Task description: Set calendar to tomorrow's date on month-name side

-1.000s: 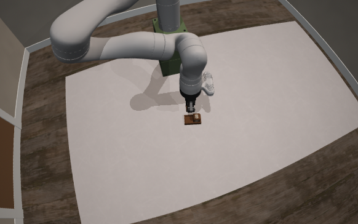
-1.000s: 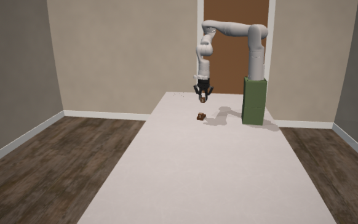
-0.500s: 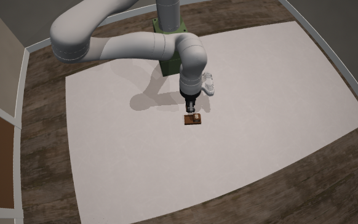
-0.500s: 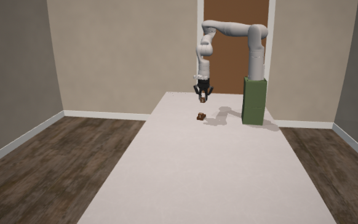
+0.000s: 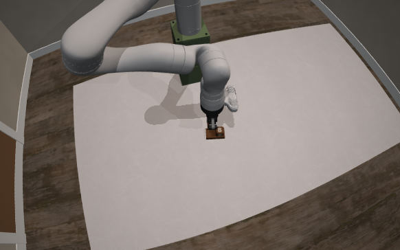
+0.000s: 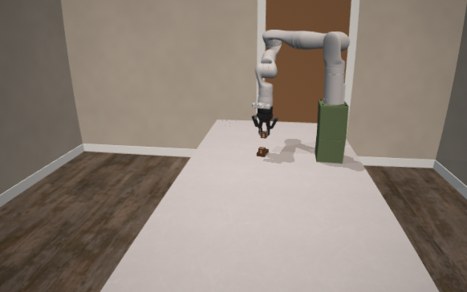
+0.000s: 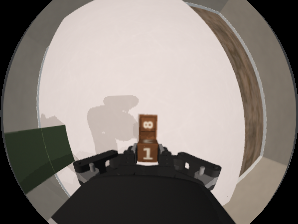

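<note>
Now: hand 10 mm short of the cube, 30 mm to the right of it and 90 mm above it. From my hand the other things lie so: brown tray: 10 mm ahead, 20 mm to the left, 100 mm below.
</note>
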